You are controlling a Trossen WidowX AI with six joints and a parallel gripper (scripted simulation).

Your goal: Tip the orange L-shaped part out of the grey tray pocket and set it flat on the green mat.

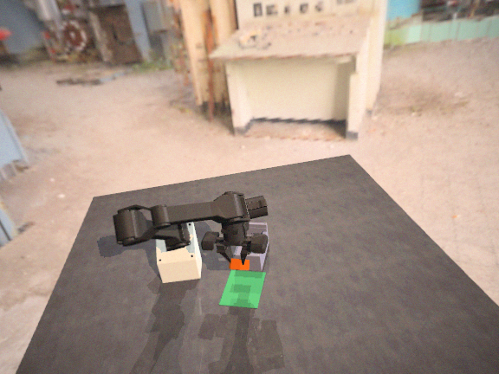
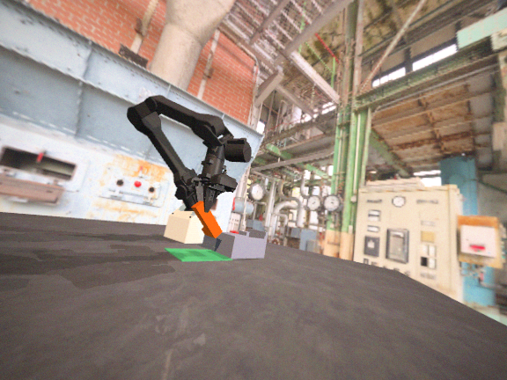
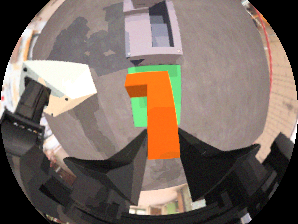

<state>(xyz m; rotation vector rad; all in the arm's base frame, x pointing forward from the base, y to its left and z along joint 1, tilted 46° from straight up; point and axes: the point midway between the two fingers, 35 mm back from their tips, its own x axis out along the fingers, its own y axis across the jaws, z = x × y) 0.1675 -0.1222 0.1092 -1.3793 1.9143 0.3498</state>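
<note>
Right now the green mat is 130 mm below my gripper tip, 20 mm to the left of it and 10 mm ahead of it. The rest, counted from my gripper tip: orange L-shaped part 30 mm to the left, 30 mm below.
</note>
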